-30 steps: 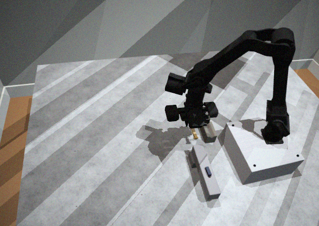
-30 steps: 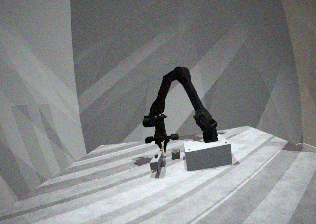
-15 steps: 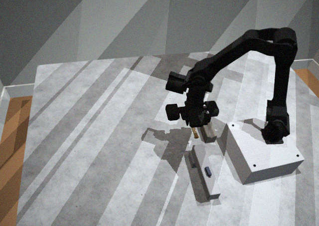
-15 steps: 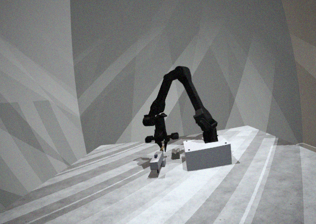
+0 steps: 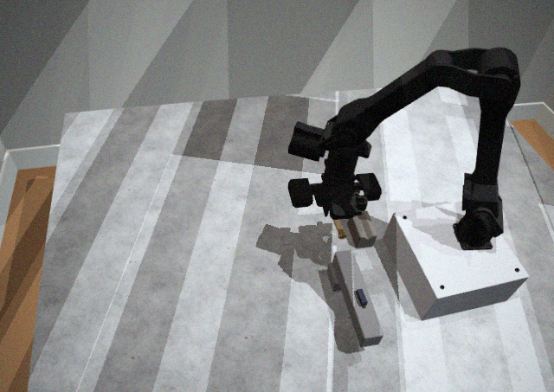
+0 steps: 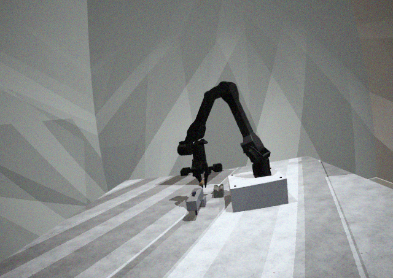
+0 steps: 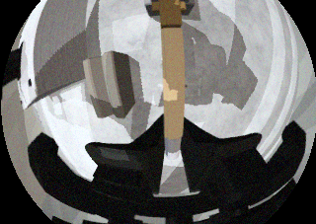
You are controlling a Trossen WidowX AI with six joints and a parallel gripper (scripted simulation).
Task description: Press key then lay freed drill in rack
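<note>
My gripper tip is now 40 mm to the right of the drill and 40 mm below it. From my gripper tip the other things lie so: housing block: 200 mm to the left, 20 mm behind, 10 mm above; blue key: 230 mm to the left, 20 mm behind, 20 mm above; notched rack: 70 mm behind, 30 mm to the left, 10 mm below.
</note>
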